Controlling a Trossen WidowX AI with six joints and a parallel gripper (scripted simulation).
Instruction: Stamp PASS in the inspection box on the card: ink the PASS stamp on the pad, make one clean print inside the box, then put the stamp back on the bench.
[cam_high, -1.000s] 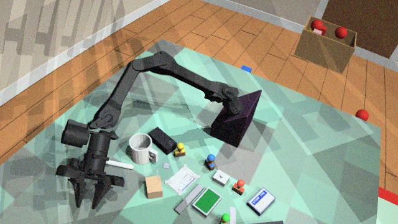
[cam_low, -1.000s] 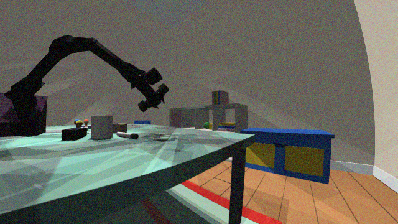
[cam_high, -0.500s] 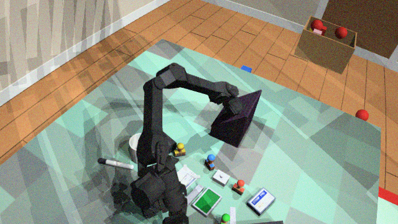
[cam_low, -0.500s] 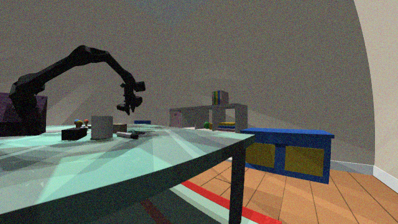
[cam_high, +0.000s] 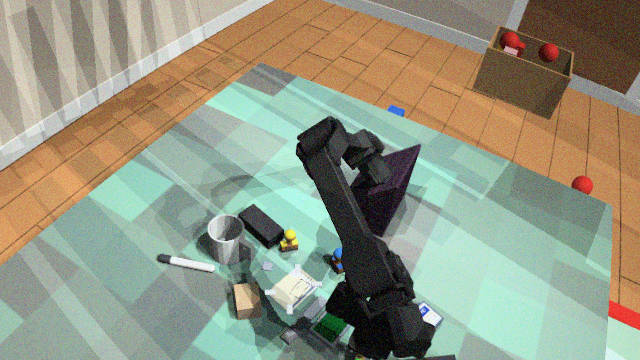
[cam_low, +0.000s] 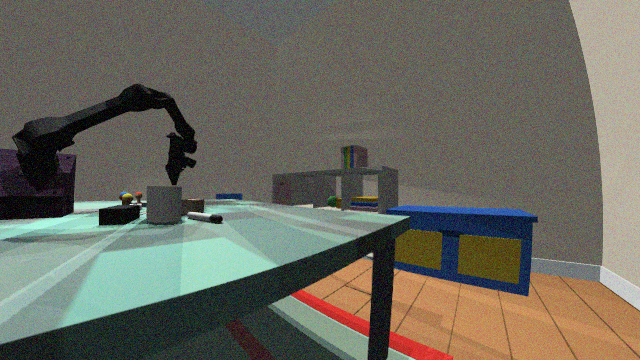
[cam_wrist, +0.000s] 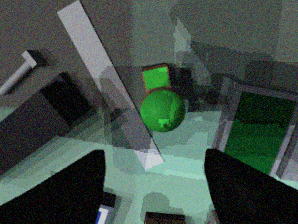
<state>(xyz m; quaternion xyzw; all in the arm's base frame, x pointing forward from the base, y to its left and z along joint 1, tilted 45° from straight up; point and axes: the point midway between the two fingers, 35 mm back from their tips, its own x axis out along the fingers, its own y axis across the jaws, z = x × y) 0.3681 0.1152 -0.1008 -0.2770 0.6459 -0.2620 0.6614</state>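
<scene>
The dark green ink pad is 90 mm to the right of my gripper tip, 90 mm below it and 30 mm behind it. From my gripper tip the other things lie so: red-knobbed stamp: 130 mm behind, 70 mm below, 20 mm to the right; blue-and-white box: 130 mm behind, 80 mm below, 70 mm to the left; grey bar: 140 mm to the right, 90 mm below, 10 mm behind.
</scene>
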